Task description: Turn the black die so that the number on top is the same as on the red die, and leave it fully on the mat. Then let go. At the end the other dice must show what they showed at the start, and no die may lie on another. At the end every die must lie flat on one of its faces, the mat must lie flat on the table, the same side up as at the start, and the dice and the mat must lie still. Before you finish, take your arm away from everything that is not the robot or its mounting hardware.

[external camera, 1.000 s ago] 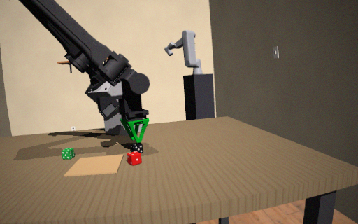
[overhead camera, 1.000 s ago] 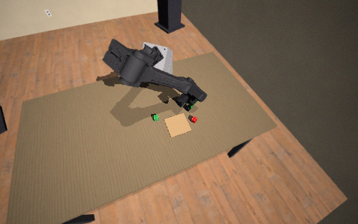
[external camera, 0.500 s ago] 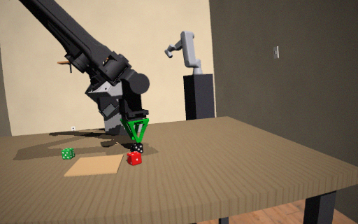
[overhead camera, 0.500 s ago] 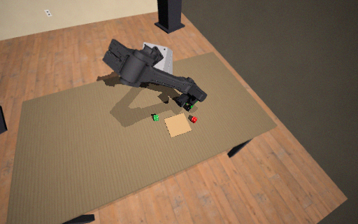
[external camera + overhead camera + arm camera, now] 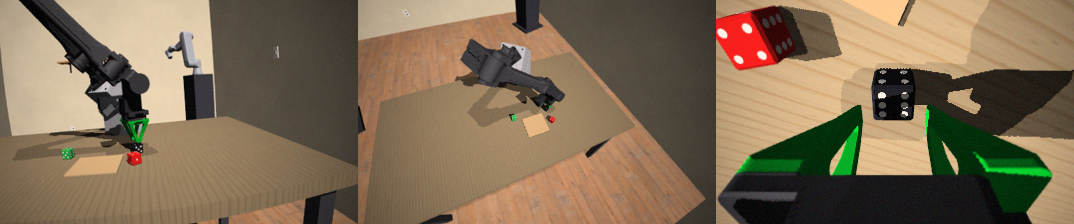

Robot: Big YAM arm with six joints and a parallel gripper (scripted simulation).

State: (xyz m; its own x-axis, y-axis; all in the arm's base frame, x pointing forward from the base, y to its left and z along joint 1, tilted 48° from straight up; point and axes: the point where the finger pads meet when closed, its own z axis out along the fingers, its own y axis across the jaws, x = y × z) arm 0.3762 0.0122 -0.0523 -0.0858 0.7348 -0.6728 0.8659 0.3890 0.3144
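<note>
Now: the black die 3 cm below my hand. The rest, counted from my hand: red die 9 cm ahead, 3 cm to the right, 3 cm below; then tan mat 5 cm ahead, 14 cm to the right, 5 cm below; then green die 8 cm behind, 22 cm to the right, 3 cm below.
</note>
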